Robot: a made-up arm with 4 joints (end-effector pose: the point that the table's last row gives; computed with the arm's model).
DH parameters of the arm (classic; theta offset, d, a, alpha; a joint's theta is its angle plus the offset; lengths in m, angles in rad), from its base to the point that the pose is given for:
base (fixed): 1.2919 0 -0.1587 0
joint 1: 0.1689 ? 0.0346 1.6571
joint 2: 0 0.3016 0.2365 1.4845
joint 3: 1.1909 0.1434 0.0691 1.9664
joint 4: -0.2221 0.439 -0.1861 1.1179
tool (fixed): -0.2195 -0.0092 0 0
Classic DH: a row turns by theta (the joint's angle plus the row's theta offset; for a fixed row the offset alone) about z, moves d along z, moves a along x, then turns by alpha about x.
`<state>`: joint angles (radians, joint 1 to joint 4).
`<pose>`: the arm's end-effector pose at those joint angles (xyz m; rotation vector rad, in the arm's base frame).
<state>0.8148 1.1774 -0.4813 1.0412</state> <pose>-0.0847 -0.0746 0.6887 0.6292 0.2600 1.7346</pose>
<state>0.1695 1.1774 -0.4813 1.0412</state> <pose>-0.0295 -0.0656 0.6887 0.6269 0.0434 1.1132</pose>
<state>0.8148 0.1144 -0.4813 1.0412</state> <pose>-0.3284 0.1766 0.4240 -0.5630 0.4609 1.6441</pose>
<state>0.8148 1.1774 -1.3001 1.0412</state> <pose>-0.0592 -0.1914 0.4309 0.3651 -0.4930 2.2255</pose>
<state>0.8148 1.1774 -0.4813 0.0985</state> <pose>-0.2328 -0.0111 0.6372 1.2695 -0.0393 0.9559</pose>
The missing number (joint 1, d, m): 0.2589
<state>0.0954 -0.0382 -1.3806 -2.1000</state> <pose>-0.2204 0.2290 0.1236 1.6000 -1.1112 0.0286</pose>
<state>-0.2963 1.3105 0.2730 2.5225</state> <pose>0.4151 -0.3225 0.8426 0.6342 0.9227 1.5086</pose>
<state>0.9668 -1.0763 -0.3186 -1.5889</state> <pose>-0.1758 0.0241 -0.4167 0.4899 -1.3951 1.1812</pose>
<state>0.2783 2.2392 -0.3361 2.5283</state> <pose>0.2674 -0.5733 0.6350 0.4056 -0.1264 2.1882</pose>
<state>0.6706 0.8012 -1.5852 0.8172</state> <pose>-0.0358 -0.1697 0.3305 0.0937 -0.5481 2.3199</pose>
